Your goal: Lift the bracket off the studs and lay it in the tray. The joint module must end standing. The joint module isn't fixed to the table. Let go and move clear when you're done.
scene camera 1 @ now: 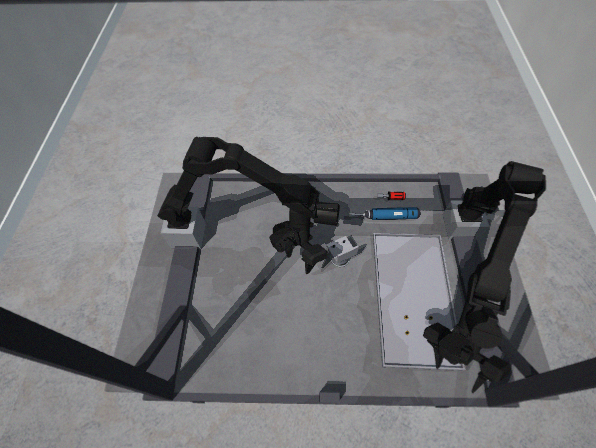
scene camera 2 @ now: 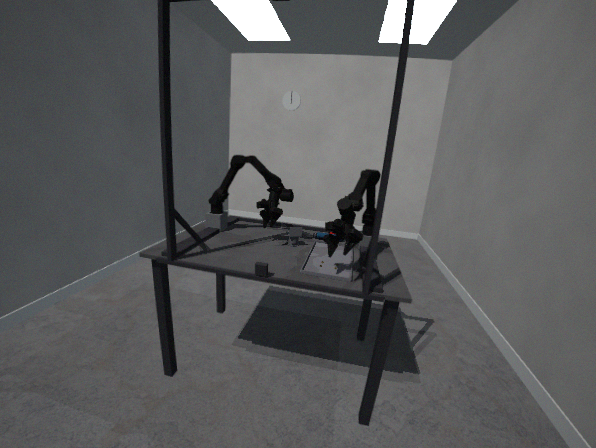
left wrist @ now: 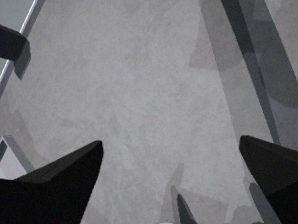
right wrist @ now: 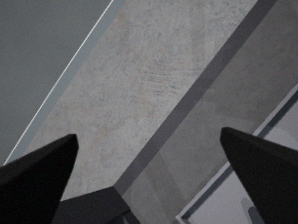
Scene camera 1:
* my left gripper: 298,265
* my right gripper: 454,379
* tray: 411,278
